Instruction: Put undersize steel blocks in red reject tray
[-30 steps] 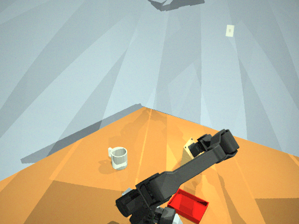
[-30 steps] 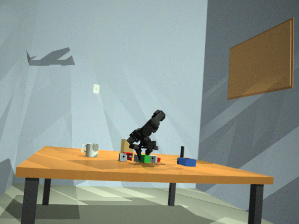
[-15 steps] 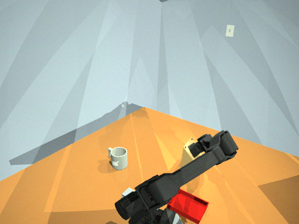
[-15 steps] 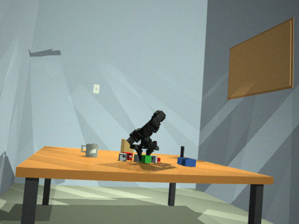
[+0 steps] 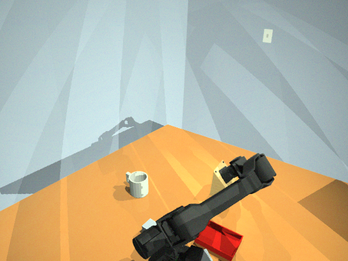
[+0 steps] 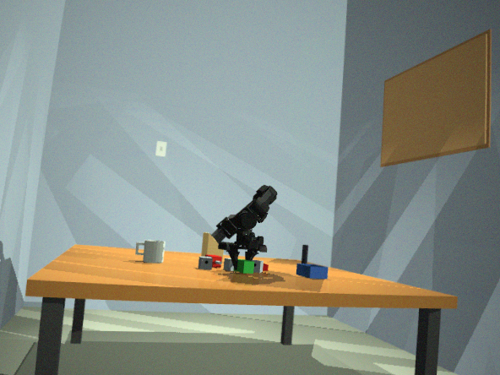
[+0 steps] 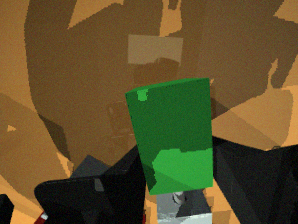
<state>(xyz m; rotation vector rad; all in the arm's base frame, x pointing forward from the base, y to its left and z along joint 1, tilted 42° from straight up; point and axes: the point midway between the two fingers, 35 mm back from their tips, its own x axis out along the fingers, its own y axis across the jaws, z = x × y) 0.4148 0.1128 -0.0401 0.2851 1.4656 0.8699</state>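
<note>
My gripper tip is now 70 mm past the steel block, 30 mm to the left of it and 10 mm below it. From my gripper tip the other things lie so: green GO gauge (20 mm above, 10 mm behind); then red-handled gauge (140 mm behind, 80 mm to the right, 10 mm above); then red reject tray (180 mm behind, 70 mm to the left).
</note>
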